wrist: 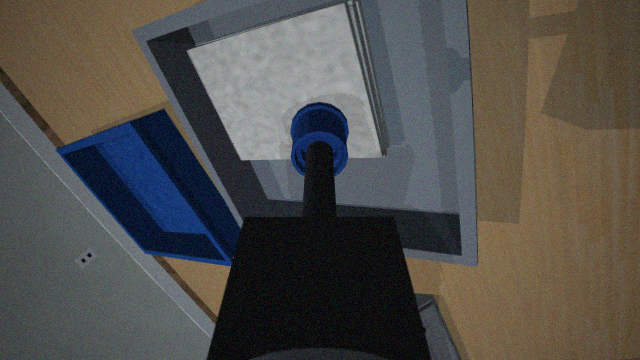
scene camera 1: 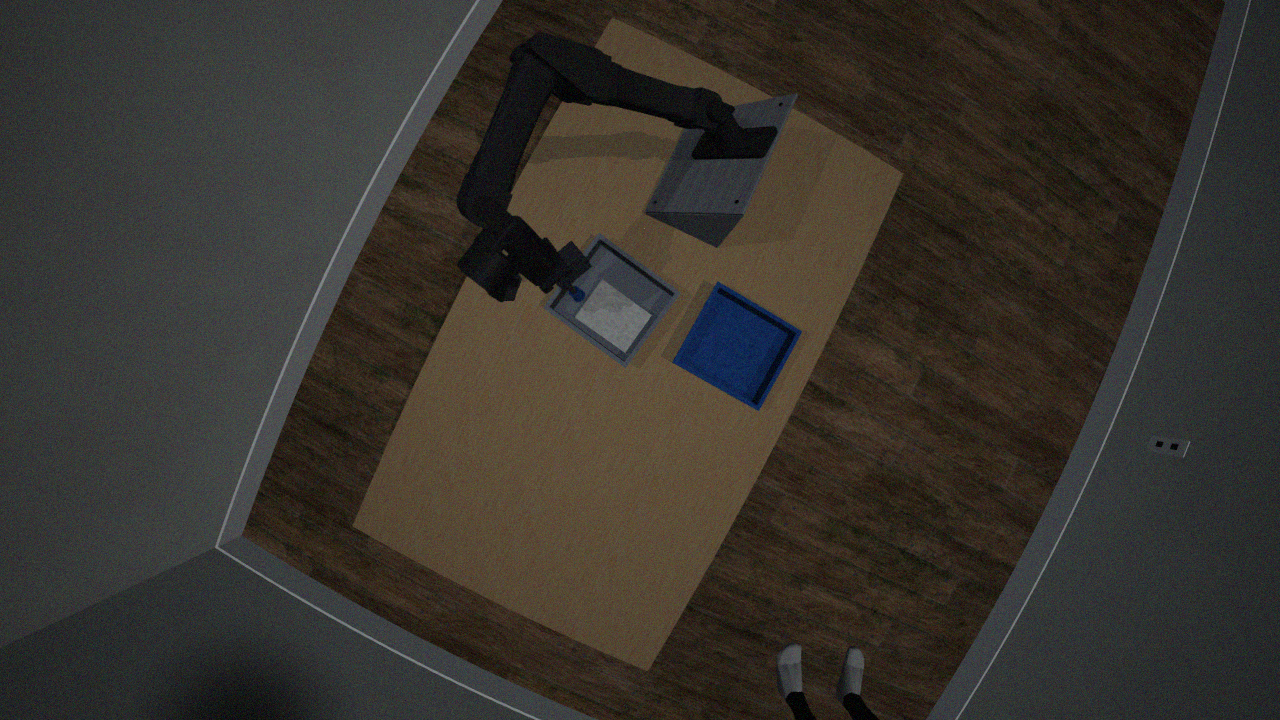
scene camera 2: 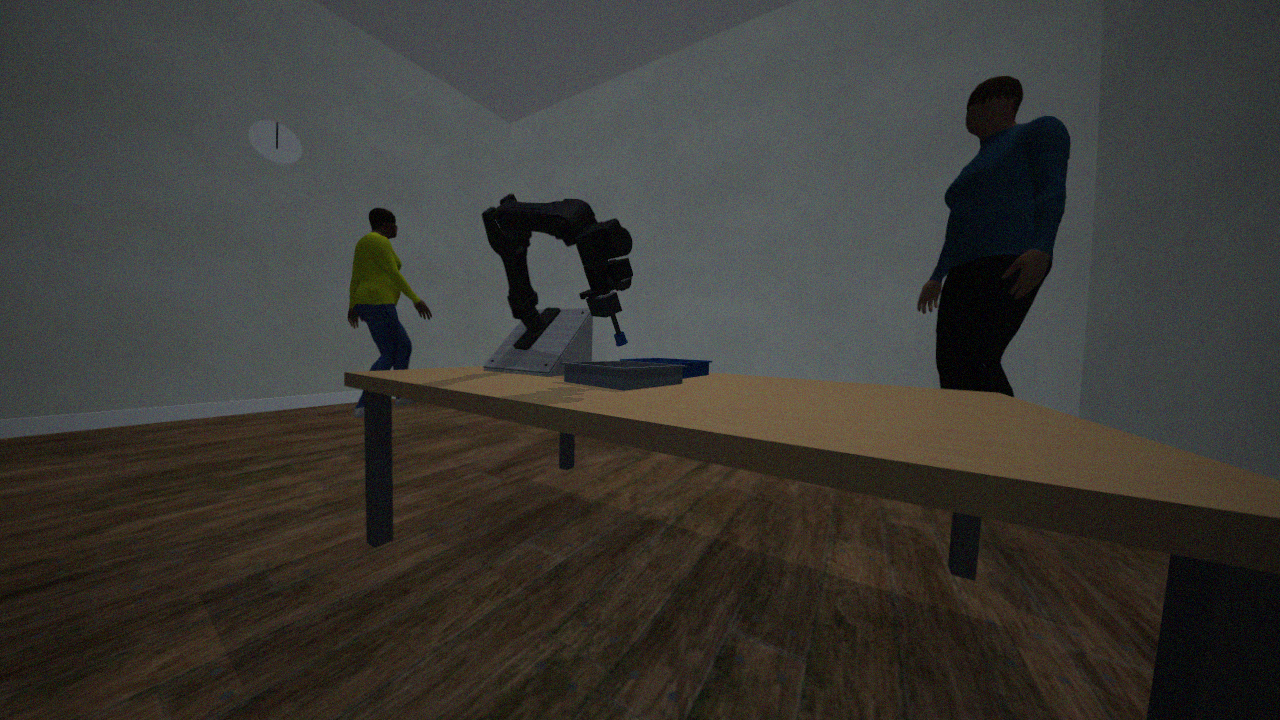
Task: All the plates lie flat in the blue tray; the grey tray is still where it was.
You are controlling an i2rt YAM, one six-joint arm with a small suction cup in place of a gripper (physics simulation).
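Frame: origin at the arm's base, x ahead, y left, z up, level; millimetres.
Seen in the pictures: hand at its tool point: (wrist: 319, 129) (scene camera 1: 579, 296) (scene camera 2: 622, 343); arm's base at its link origin: (scene camera 1: 732, 145) (scene camera 2: 538, 328).
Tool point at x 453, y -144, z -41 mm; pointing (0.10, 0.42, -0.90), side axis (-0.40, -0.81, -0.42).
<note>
Offsets run from my tool point to a thing's middle. "pt": to the spot under its first point. Level surfaces: height alone.
A stack of pale, speckled square plates @(dy +81, dx -1, dz -80 mm) (scene camera 1: 614, 315) (wrist: 280, 80) lies flat in the grey tray (scene camera 1: 583, 331) (wrist: 472, 200), with several edges showing on one side in the wrist view. The blue tray @(dy +386, dx -78, dz -78 mm) (scene camera 1: 737, 347) (wrist: 150, 175) stands beside the grey tray, and no plate shows in it from above. In scene camera 2 the grey tray @(dy +62, dx -33, dz -78 mm) (scene camera 2: 622, 376) hides most of the blue tray @(pt dy +410, dx +27, dz -77 mm) (scene camera 2: 698, 368), and its walls hide the plates. My blue suction cup (scene camera 1: 578, 294) (scene camera 2: 620, 339) (wrist: 319, 120) is open, with nothing on it. It hangs above the grey tray, near a corner of the stack.
The arm's sloped grey mount (scene camera 1: 716, 183) (scene camera 2: 572, 335) stands on the wooden table @(dz -103 mm) (scene camera 1: 537, 483) (scene camera 2: 805, 420), behind the trays. The arm arches over from the mount. Two people (scene camera 2: 380, 268) (scene camera 2: 1002, 205) stand beyond the table.
</note>
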